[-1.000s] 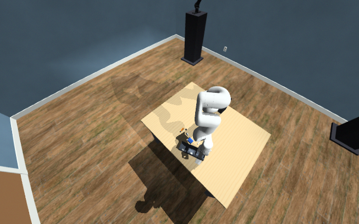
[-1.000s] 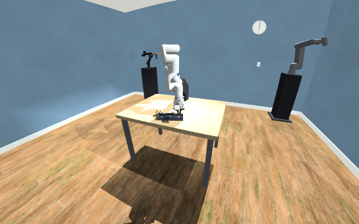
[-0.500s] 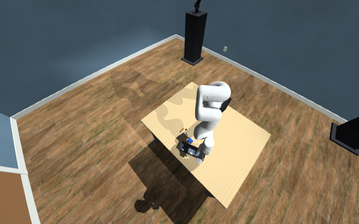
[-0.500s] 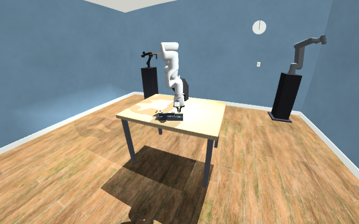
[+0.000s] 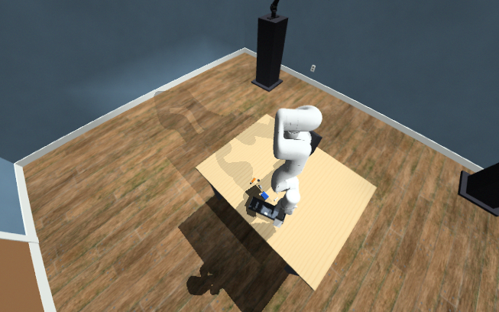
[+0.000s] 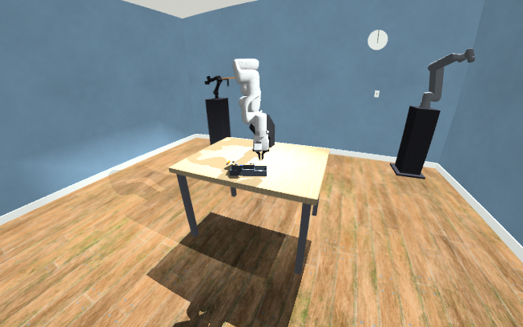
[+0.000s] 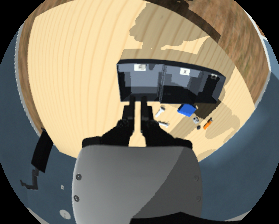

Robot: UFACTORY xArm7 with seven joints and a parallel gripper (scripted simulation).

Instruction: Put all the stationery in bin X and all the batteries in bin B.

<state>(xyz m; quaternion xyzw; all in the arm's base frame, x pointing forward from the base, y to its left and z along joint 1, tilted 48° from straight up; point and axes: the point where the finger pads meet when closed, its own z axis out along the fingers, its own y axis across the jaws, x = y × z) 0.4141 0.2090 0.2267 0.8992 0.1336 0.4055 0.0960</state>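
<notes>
Now: the orange battery 31 cm to the right of my hand, 12 cm below it and 8 cm behind it. Round my hand: dark double bin (10 cm below, 8 cm to the right, 2 cm ahead); then pencil sharpener (23 cm to the right, 11 cm below, 8 cm behind); then blue block (17 cm to the right, 12 cm below, 5 cm behind).
</notes>
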